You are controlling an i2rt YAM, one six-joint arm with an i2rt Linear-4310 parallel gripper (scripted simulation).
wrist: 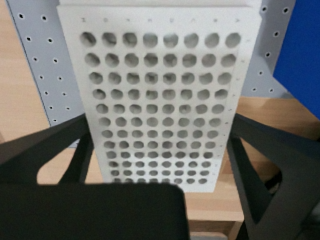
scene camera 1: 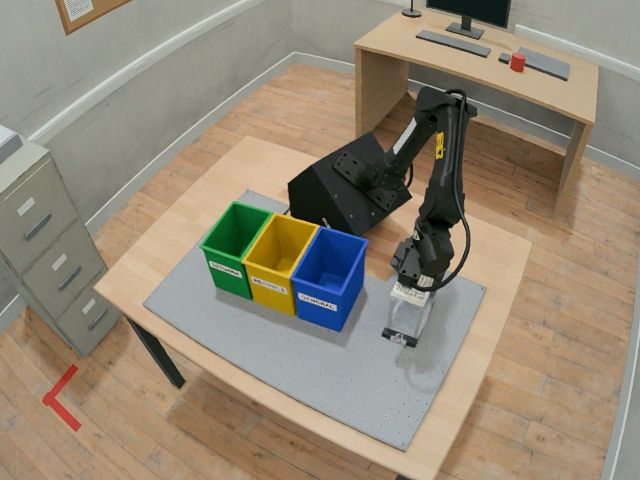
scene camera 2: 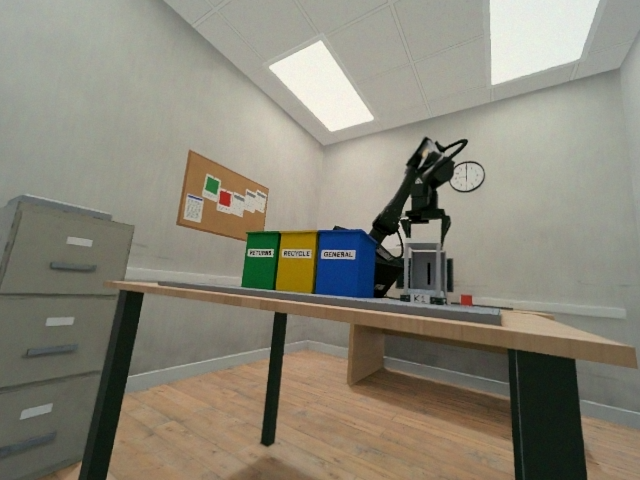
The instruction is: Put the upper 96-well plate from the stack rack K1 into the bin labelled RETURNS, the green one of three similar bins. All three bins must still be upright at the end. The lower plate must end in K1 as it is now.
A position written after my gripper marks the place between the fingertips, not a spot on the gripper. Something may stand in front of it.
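A green returns bin [scene camera 1: 235, 232] is there for me to see, along with a blue general bin [scene camera 1: 332, 258] and a yellow recycle bin [scene camera 1: 278, 249]. My gripper [scene camera 2: 424, 246] is visible too, and with it I find the yellow recycle bin [scene camera 2: 297, 268] and the green returns bin [scene camera 2: 260, 268]. Then there is a 96-well plate [wrist: 172, 126], seen together with my gripper [wrist: 160, 119]; the green returns bin is out of frame in the wrist view, and the yellow recycle bin is out of frame in the wrist view as well.
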